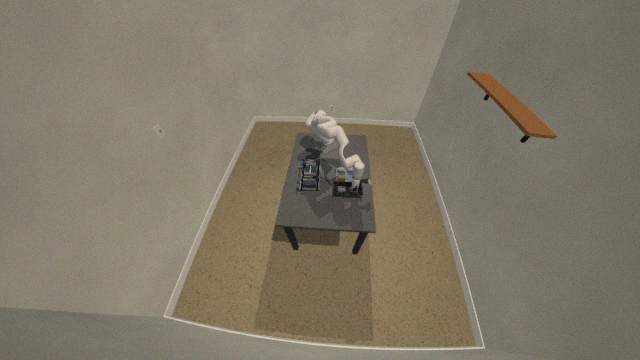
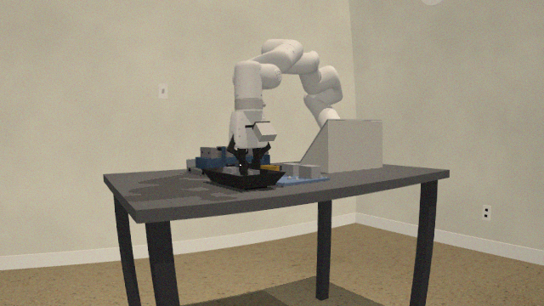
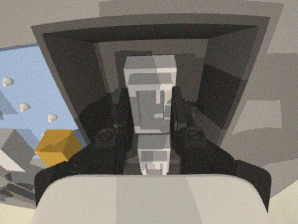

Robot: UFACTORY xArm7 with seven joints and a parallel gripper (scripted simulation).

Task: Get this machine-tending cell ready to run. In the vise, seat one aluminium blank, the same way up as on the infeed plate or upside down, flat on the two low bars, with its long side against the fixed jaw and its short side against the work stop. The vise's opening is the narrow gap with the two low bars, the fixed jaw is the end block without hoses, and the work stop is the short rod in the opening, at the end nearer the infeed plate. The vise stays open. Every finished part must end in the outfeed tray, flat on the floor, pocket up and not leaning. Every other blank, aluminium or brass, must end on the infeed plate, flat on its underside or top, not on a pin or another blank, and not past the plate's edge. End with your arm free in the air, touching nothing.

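Right now the grey aluminium blank is 210 mm behind my hand and 30 mm below it. From my hand the other things lie so: brass blank 130 mm behind, 90 mm to the right, 30 mm below; then black work stop rod 90 mm behind, 330 mm to the right, 40 mm above; then blue vise 160 mm behind, 370 mm to the right, 20 mm below.
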